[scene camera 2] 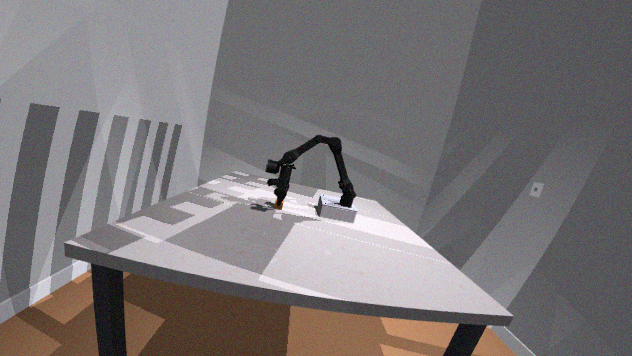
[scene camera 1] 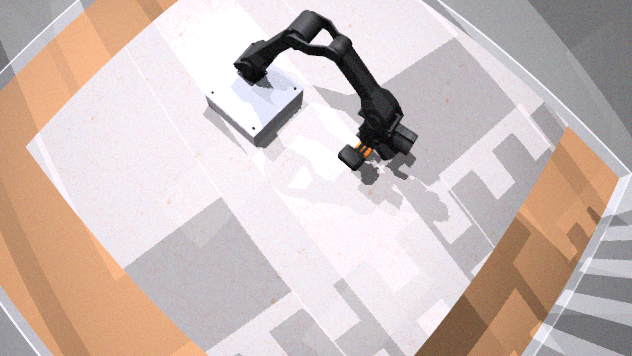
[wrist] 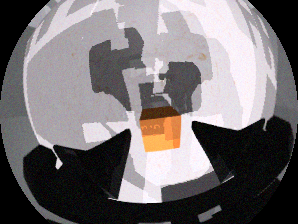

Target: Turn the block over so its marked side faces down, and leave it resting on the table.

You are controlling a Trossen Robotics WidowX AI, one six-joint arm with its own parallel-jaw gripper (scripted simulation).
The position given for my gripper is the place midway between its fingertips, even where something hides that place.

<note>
My gripper (scene camera 1: pixel 363 148) is open, with nothing in its grasp. I also see an orange block (wrist: pixel 160 127).
My gripper shows as well in the wrist view (wrist: pixel 162 128).
</note>
